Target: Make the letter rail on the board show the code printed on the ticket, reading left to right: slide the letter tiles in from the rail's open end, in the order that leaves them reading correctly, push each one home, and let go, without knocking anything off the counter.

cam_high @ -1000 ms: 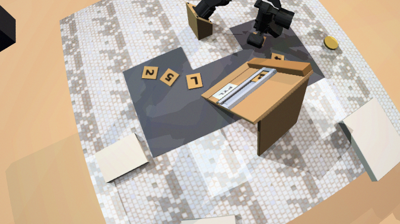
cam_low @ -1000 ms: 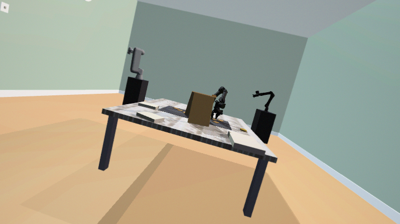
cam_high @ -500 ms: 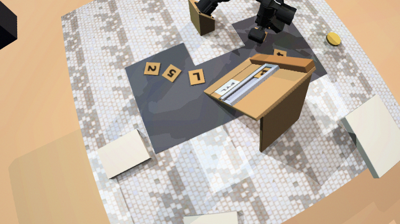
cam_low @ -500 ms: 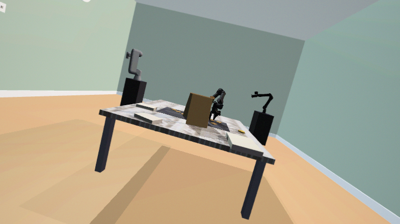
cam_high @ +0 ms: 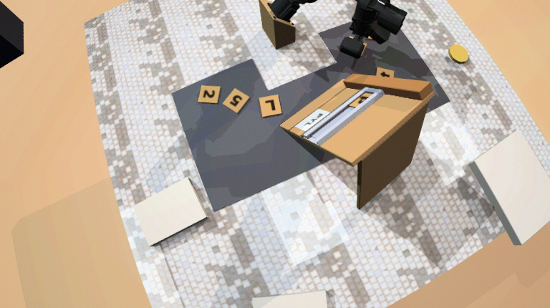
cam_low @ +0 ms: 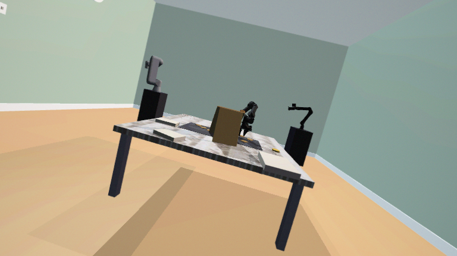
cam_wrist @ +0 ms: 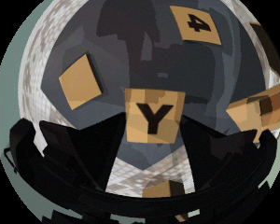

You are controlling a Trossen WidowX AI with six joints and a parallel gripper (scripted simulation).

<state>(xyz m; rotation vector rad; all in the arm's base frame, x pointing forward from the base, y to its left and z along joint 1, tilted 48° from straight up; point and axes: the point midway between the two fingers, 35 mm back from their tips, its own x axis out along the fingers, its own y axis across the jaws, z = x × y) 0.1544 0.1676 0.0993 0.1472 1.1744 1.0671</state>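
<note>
Now: gripper tip 210 mm short of the P tile, 140 mm to the left of it and 140 mm below it. The rest, counted from my gripper tip: Y tile: right at my gripper tip; 4 tile: 130 mm ahead, 30 mm to the left, 20 mm below; blank tile: 100 mm to the left, 30 mm behind, 20 mm below.
</note>
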